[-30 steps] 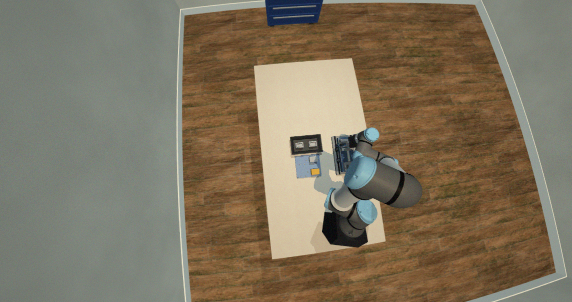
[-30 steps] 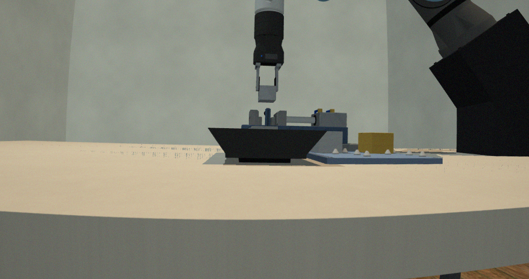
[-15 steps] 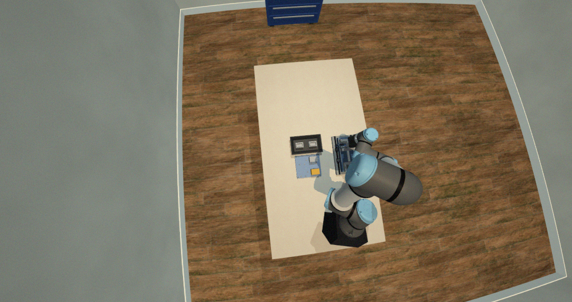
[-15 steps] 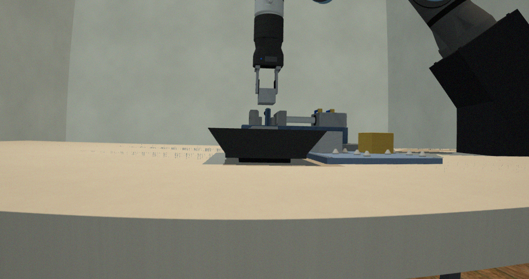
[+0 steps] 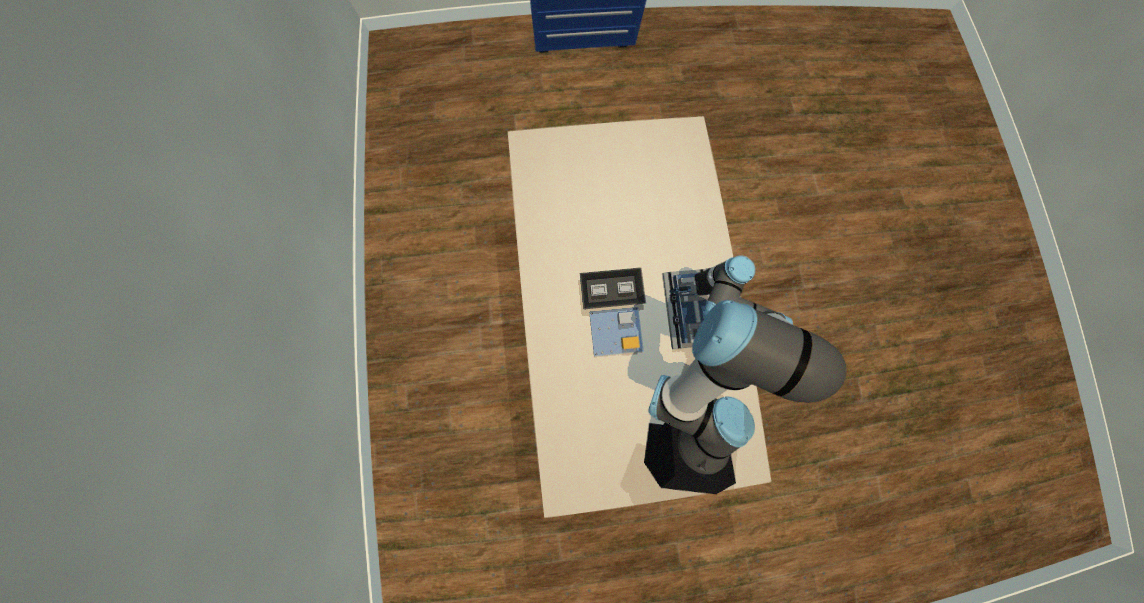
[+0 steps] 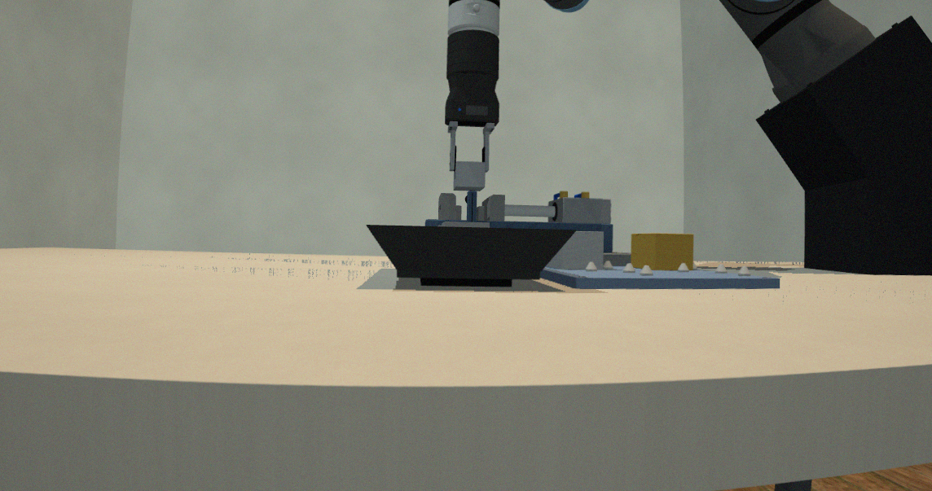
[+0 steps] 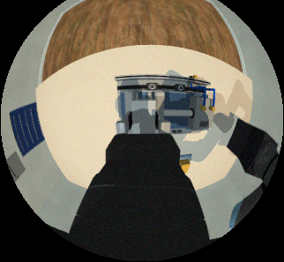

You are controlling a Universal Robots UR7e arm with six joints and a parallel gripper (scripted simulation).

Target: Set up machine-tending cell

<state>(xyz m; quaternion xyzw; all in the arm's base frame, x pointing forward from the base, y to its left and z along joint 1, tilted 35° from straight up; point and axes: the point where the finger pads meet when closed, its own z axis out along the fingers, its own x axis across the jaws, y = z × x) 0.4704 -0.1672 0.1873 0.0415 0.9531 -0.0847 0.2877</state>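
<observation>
Right now the vise is 70 mm behind my hand, 20 mm to the left of it and 110 mm below it. Round my hand: hose end block: 160 mm behind, 30 mm to the left, 70 mm below; brass blank: 130 mm behind, 290 mm to the left, 130 mm below.
</observation>
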